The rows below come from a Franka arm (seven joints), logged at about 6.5 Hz.
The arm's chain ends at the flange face. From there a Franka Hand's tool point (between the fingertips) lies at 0.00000 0.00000 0.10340 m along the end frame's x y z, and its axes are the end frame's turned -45 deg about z.
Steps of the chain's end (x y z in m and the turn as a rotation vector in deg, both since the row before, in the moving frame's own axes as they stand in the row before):
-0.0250, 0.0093, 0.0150, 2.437, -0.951, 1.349
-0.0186, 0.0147, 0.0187, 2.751, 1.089, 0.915
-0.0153, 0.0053, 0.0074, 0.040, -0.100, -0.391
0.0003, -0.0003, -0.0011, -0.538, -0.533, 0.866
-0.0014, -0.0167, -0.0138, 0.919, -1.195, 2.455
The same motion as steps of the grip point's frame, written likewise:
-0.0223, -0.0154, 0.0149, 2.396, 1.051, 1.349
-0.0186, -0.0048, 0.0186, 1.175, 2.715, 0.915
-0.0146, -0.0072, 0.0074, 0.099, -0.042, -0.391
-0.0009, 0.0000, -0.0011, -0.004, -0.757, 0.866
0.0105, -0.0155, -0.0138, 1.495, -0.195, 2.455

